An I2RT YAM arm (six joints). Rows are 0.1 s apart.
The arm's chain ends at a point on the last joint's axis. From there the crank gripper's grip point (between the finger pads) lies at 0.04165 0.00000 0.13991 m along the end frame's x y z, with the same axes.
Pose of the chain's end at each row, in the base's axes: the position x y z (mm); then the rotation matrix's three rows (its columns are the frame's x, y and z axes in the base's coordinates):
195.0 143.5 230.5; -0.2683 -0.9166 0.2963; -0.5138 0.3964 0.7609; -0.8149 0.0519 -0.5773
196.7 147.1 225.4; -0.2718 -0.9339 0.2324; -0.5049 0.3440 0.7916; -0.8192 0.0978 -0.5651
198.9 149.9 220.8; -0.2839 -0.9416 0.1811; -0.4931 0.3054 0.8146; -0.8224 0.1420 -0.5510
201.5 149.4 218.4; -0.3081 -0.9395 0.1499; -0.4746 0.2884 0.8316; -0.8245 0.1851 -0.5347
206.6 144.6 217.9; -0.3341 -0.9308 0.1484; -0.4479 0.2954 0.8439; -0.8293 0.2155 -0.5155
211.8 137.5 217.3; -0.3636 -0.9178 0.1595; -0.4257 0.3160 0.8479; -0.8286 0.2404 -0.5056
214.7 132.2 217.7; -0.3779 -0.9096 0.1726; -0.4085 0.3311 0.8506; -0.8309 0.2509 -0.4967
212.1 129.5 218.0; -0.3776 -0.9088 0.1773; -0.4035 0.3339 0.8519; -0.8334 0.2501 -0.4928
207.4 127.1 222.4; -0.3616 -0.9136 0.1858; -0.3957 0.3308 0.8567; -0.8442 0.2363 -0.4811
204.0 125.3 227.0; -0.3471 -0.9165 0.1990; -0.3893 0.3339 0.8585; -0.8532 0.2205 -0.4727
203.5 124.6 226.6; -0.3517 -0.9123 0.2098; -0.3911 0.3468 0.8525; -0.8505 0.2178 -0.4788
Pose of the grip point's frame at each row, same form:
225.3 228.6 115.8; -0.2683 -0.9166 0.2963; -0.5138 0.3964 0.7609; -0.8149 0.0519 -0.5773
217.9 236.8 112.2; -0.2718 -0.9339 0.2324; -0.5049 0.3440 0.7916; -0.8192 0.0978 -0.5651
212.4 243.3 109.5; -0.2839 -0.9416 0.1811; -0.4931 0.3054 0.8146; -0.8224 0.1420 -0.5510
209.6 246.0 109.2; -0.3081 -0.9395 0.1499; -0.4746 0.2884 0.8316; -0.8245 0.1851 -0.5347
213.4 244.0 111.2; -0.3341 -0.9308 0.1484; -0.4479 0.2954 0.8439; -0.8293 0.2155 -0.5155
219.0 238.4 112.1; -0.3636 -0.9178 0.1595; -0.4257 0.3160 0.8479; -0.8286 0.2404 -0.5056
223.1 234.2 113.6; -0.3779 -0.9096 0.1726; -0.4085 0.3311 0.8506; -0.8309 0.2509 -0.4967
221.2 231.9 114.3; -0.3776 -0.9088 0.1773; -0.4035 0.3339 0.8519; -0.8334 0.2501 -0.4928
218.3 230.5 119.9; -0.3616 -0.9136 0.1858; -0.3957 0.3308 0.8567; -0.8442 0.2363 -0.4811
217.4 229.2 125.3; -0.3471 -0.9165 0.1990; -0.3893 0.3339 0.8585; -0.8532 0.2205 -0.4727
218.2 227.6 124.2; -0.3517 -0.9123 0.2098; -0.3911 0.3468 0.8525; -0.8505 0.2178 -0.4788

